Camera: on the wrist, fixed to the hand. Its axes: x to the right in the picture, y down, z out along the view.
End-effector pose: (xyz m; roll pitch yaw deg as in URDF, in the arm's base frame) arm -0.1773 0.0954 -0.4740 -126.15 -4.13 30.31
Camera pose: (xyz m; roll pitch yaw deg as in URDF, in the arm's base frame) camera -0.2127 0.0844 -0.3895 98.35 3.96 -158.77
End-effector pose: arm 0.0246 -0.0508 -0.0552 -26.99 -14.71 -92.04
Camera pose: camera -0.0615 -0.0202 -0.0682 0.11 5.78 89.52
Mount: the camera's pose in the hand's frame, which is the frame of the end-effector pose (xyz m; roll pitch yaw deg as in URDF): -0.0299 -0.0751 -0.0445 -27.50 -7.23 -174.53
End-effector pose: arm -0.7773 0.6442 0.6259 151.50 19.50 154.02
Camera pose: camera -0.7912 0.5539 0.6390 -178.30 -10.54 -27.32
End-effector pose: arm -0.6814 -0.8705 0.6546 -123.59 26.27 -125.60
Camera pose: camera -0.6846 -0.8827 0.7460 100.93 -26.44 44.29
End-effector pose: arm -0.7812 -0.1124 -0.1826 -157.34 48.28 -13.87
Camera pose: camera -0.7373 -0.0695 -0.1137 137.88 -43.16 155.40
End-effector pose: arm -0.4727 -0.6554 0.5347 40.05 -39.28 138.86
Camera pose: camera -0.4756 -0.6146 0.4520 -60.40 36.71 -30.11
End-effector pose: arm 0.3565 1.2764 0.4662 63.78 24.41 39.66
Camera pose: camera 0.3035 1.2413 0.3993 -94.77 -22.43 -130.71
